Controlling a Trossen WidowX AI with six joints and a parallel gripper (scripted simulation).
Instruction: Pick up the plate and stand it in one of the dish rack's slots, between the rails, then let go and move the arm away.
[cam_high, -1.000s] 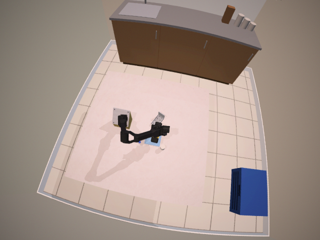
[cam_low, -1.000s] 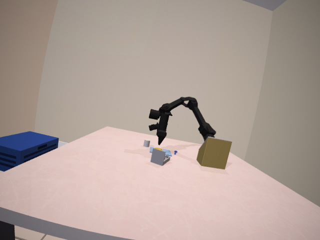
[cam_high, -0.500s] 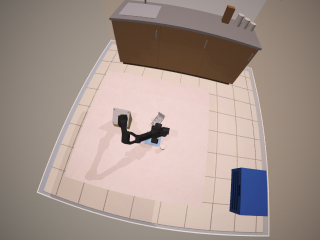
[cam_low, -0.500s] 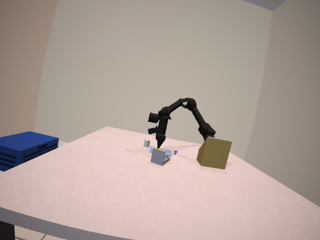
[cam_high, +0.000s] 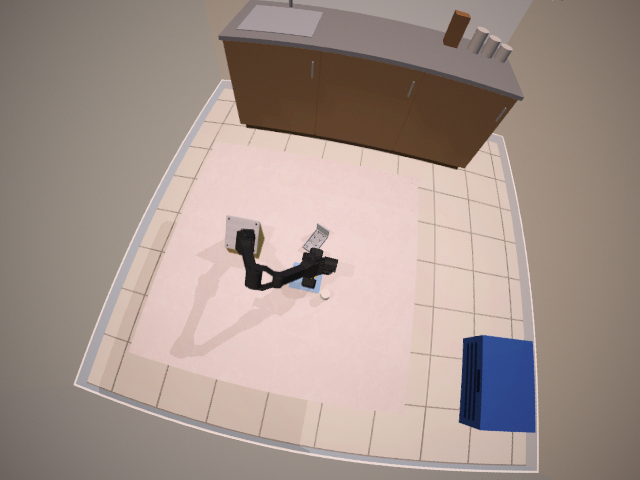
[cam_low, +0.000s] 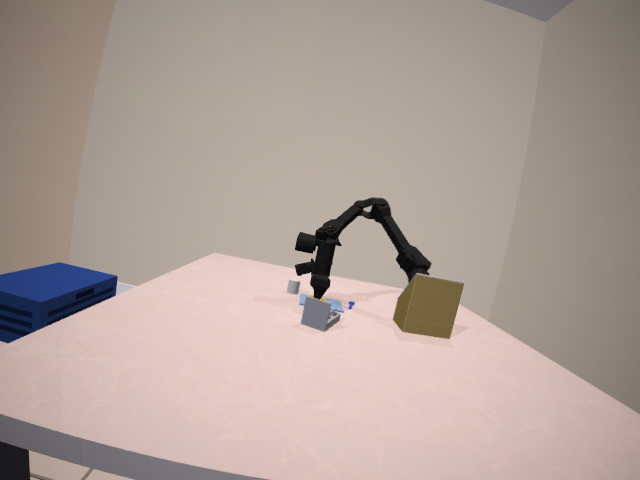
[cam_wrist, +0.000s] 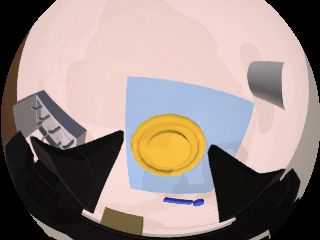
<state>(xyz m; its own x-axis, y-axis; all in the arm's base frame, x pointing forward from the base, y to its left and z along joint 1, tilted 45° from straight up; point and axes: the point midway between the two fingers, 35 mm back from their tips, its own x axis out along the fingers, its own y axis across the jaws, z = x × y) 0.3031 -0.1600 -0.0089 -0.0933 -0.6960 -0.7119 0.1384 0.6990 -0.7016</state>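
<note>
Right now my gripper tip is 20 mm past the light blue mat, 20 mm to the left of it and 10 mm above it. From my gripper tip the other things lie so: cup 70 mm ahead, 100 mm to the right, 10 mm above; blue utensil 140 mm behind, 50 mm to the right, 10 mm below; yellow plate right at my gripper tip.
</note>
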